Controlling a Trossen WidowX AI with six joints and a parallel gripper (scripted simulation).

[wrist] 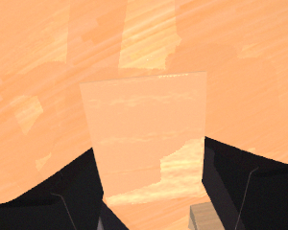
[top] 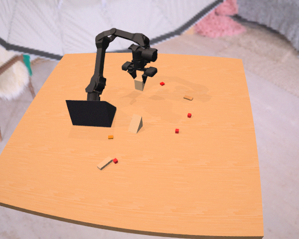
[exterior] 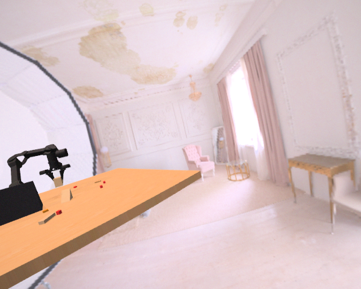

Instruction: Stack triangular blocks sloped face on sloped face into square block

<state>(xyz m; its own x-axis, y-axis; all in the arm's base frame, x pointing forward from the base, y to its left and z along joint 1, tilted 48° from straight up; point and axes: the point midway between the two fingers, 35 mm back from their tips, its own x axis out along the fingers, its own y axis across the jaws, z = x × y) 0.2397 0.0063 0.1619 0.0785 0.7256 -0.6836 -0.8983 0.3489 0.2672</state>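
My gripper tip is 230 mm to the left of the triangular block, 90 mm above it and 10 mm past it. From my gripper tip the other things lie so: orange piece 310 mm to the right, 130 mm behind, 100 mm below.
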